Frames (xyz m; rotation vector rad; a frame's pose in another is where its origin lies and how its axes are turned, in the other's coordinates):
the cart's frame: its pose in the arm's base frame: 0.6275 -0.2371 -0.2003 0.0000 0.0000 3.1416
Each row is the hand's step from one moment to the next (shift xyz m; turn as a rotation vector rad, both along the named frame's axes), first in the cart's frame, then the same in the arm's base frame.
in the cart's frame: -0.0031 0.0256 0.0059 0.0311 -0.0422 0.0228
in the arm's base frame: 0.0031 -0.0256 0.0059 -0.0311 0.0422 0.0228
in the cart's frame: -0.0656 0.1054 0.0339 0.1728 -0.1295 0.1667
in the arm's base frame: 0.0656 -0.1054 0.0339 -0.1728 0.1295 0.1667
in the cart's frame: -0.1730 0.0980 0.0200 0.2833 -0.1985 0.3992
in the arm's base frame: 0.1730 -0.0980 0.0200 -0.2833 0.1985 0.3992
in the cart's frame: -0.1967 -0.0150 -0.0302 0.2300 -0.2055 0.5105
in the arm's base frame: 0.1967 0.0150 -0.0302 -0.2300 0.2055 0.5105
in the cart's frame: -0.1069 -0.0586 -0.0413 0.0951 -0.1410 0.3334
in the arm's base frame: 0.1069 0.0586 -0.0413 -0.0951 0.1410 0.3334
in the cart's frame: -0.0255 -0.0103 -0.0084 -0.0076 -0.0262 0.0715
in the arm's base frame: 0.0255 0.0103 -0.0084 0.0076 0.0262 0.0715
